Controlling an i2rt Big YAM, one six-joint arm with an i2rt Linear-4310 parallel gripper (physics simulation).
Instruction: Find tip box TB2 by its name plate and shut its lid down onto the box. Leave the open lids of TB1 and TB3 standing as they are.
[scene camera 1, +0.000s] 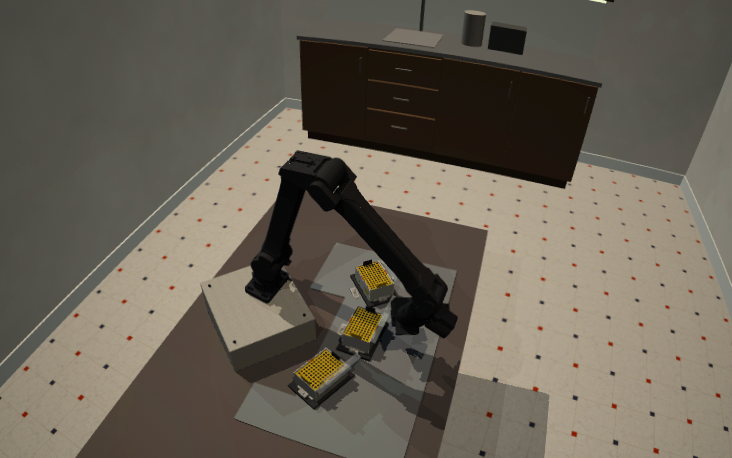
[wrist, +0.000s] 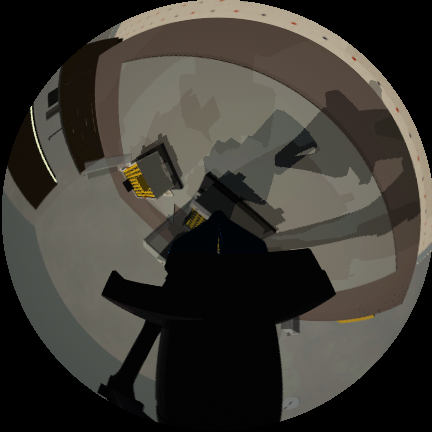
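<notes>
There is my gripper (wrist: 217, 215), and I see a clear lid (wrist: 95, 167) as well. A grey mat (scene camera 1: 380, 403) (wrist: 275, 150) is visible to me both in scene camera 1 and in the wrist view.
</notes>
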